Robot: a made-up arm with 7 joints.
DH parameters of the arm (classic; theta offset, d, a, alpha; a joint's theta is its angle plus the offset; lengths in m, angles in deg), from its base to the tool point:
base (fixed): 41.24 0 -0.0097 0
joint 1: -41.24 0.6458 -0.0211 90
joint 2: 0 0.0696 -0.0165 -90
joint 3: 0 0.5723 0.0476 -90
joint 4: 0 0.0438 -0.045 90
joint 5: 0 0.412 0.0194 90
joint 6: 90 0.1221 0.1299 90
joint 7: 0 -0.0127 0.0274 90
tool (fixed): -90 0.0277 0 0
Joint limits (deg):
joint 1: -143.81..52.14
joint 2: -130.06..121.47
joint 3: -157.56..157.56
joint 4: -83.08..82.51
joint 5: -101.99..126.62
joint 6: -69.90..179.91
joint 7: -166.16..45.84
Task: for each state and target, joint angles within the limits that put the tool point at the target. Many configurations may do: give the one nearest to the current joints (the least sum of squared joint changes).
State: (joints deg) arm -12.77 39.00 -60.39 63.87 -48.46 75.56 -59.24
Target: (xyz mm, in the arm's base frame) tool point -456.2 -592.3 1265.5
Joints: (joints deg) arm 11.03 51.64 -74.46 82.51 -45.14 75.51 -61.68
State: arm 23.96 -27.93 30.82 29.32 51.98 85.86 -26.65
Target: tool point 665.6 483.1 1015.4
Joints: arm 34.99 -48.05 34.14 45.15 58.20 89.31 -27.30
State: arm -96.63 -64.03 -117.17 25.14 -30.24 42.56 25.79
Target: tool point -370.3 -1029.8 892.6
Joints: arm -102.24 -79.29 -116.14 23.15 -32.08 46.54 24.95
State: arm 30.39 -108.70 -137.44 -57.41 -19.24 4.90 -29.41
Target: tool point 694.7 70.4 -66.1
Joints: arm -2.76 -119.16 -154.32 -36.63 -17.93 1.96 -28.05
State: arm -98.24 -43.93 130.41 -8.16 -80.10 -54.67 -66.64
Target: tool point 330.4 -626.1 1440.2
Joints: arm -62.89 -41.90 131.90 11.49 -75.10 -52.04 -63.75
